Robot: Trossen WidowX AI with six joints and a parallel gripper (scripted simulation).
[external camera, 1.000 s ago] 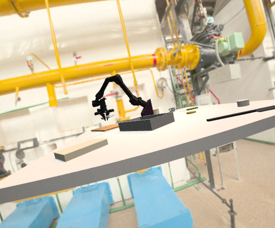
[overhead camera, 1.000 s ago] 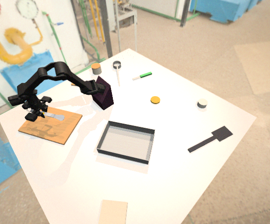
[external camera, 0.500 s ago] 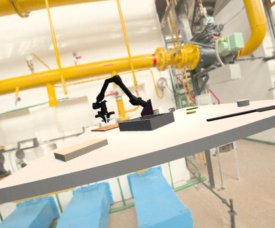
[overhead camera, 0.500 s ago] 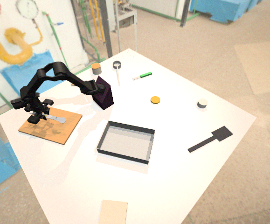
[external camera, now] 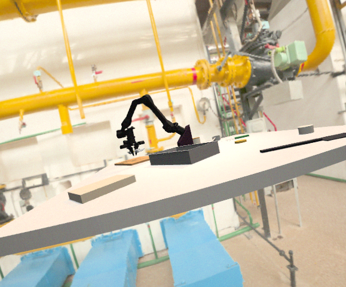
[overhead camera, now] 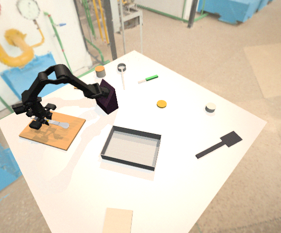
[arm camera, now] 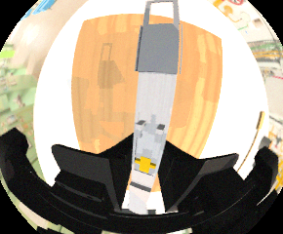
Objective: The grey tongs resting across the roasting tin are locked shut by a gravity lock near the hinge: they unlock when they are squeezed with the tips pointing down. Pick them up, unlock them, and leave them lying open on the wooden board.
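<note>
Now: gripper tip 4 cm below the yellow lock piece and 1 cm short of it. Round my gripper tip: wooden board (4 cm below, 1 cm ahead); then pale block (74 cm ahead, 6 cm to the right, 3 cm below); then grey roasting tin (49 cm ahead, 27 cm to the left, 2 cm below).
</note>
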